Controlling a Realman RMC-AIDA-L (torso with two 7-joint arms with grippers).
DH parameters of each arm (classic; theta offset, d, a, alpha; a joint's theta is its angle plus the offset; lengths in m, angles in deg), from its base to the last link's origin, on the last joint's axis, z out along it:
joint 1: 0 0.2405 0 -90
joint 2: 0 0 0 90
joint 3: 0 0.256 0 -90
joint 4: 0 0 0 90
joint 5: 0 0.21 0 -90
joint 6: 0 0 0 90
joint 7: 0 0.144 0 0
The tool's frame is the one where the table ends.
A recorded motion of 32 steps. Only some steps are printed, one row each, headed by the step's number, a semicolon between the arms.
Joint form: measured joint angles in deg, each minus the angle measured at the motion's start. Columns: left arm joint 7, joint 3, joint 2, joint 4, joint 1, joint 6, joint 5; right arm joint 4, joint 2, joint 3, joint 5, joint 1, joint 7, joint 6.
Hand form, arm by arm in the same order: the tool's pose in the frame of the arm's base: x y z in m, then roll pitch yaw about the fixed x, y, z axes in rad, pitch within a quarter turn. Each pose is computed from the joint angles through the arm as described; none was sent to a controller.
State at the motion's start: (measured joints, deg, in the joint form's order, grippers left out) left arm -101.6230 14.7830 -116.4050 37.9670 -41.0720 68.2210 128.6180; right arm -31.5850 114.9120 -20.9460 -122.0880 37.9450 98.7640 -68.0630
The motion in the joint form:
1: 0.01 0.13 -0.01 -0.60 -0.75 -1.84 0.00; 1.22 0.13 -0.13 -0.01 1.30 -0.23 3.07
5: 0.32 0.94 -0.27 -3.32 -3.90 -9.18 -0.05; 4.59 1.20 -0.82 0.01 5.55 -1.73 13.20
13: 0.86 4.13 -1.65 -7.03 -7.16 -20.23 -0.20; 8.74 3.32 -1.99 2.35 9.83 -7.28 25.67
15: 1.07 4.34 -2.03 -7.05 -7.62 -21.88 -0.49; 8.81 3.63 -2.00 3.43 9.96 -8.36 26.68
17: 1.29 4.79 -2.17 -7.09 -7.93 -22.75 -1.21; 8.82 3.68 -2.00 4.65 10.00 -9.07 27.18
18: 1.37 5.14 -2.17 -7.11 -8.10 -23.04 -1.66; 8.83 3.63 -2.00 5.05 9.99 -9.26 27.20
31: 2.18 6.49 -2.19 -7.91 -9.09 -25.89 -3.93; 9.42 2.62 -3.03 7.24 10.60 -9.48 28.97
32: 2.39 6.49 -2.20 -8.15 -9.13 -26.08 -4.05; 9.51 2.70 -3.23 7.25 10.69 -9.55 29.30
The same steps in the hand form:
1: -0.2854 0.4226 0.0699 -2.6586 -0.7567 0.7747; 0.2960 0.4108 0.0475 -2.7403 0.7427 -0.8288
5: -0.2745 0.4432 0.0621 -2.5874 -0.7613 0.7493; 0.2828 0.4356 0.0316 -2.6346 0.7358 -0.7905
13: -0.2629 0.4623 0.0403 -2.4907 -0.7324 0.7257; 0.2677 0.4559 0.0073 -2.4856 0.7084 -0.7118
15: -0.2606 0.4653 0.0391 -2.4673 -0.7361 0.7147; 0.2668 0.4572 0.0066 -2.4667 0.7154 -0.7000
17: -0.2577 0.4677 0.0389 -2.4551 -0.7412 0.7039; 0.2662 0.4586 0.0080 -2.4541 0.7286 -0.6923
18: -0.2557 0.4691 0.0390 -2.4509 -0.7434 0.6973; 0.2661 0.4590 0.0088 -2.4516 0.7333 -0.6901
31: -0.2485 0.4765 0.0389 -2.4142 -0.7570 0.6694; 0.2649 0.4664 0.0178 -2.4137 0.7501 -0.6727
32: -0.2486 0.4765 0.0379 -2.4141 -0.7564 0.6700; 0.2644 0.4666 0.0167 -2.4113 0.7461 -0.6717

